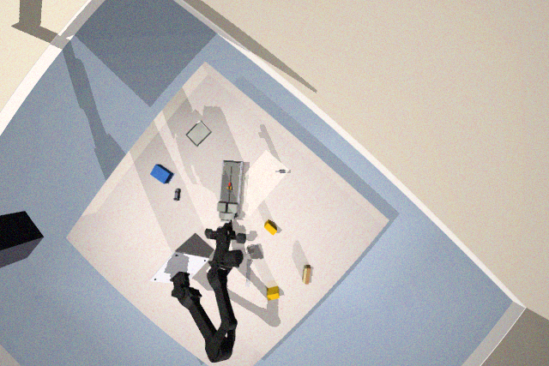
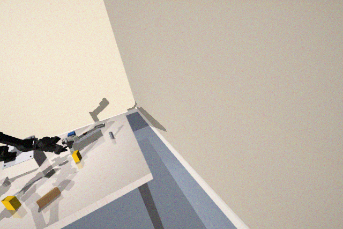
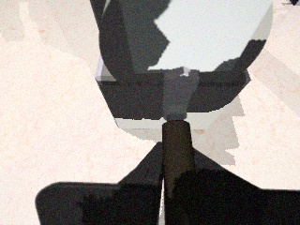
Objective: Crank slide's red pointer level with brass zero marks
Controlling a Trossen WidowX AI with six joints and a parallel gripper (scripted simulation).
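Now: the crank 40 mm above my gripper tip. Round my gripper tip: blue block (410 mm to the left, 100 mm behind, 10 mm below); dark brown crank handle (30 mm above, 10 mm to the right, 10 mm behind); red pointer (140 mm ahead, 120 mm to the left, 50 mm above).
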